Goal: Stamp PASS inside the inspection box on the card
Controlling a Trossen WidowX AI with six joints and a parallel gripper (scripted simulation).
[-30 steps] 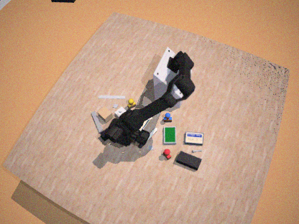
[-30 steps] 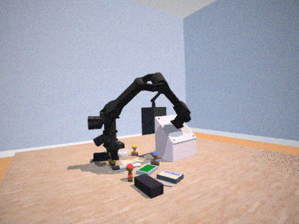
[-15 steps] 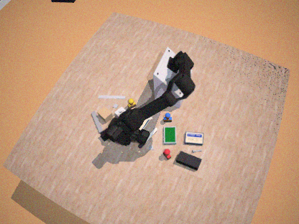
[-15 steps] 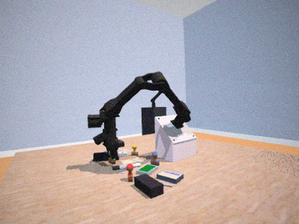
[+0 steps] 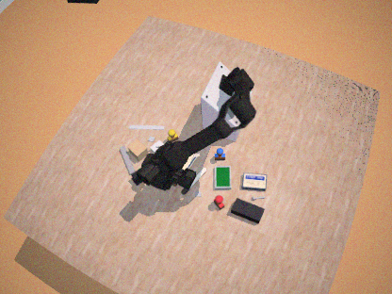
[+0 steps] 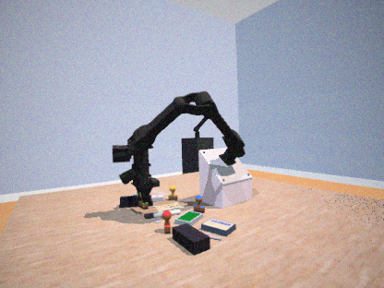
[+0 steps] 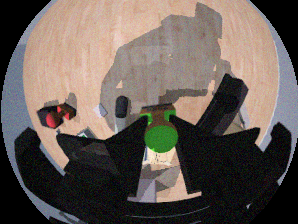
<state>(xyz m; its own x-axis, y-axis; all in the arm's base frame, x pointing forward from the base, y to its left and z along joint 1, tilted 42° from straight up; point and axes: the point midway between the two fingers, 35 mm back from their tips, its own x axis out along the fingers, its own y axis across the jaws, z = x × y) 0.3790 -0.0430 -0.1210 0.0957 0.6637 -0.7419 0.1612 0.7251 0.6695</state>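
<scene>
Now: gripper tip 17 cm to the right of the green ink pad, 8 cm past it and 4 cm above it. Also, from my gripper tip: black bar 11 cm to the right, 3 cm below, 3 cm behind; marker pen 7 cm to the left, 4 cm below, 2 cm behind; green-knobbed PASS stamp right at my gripper tip.
</scene>
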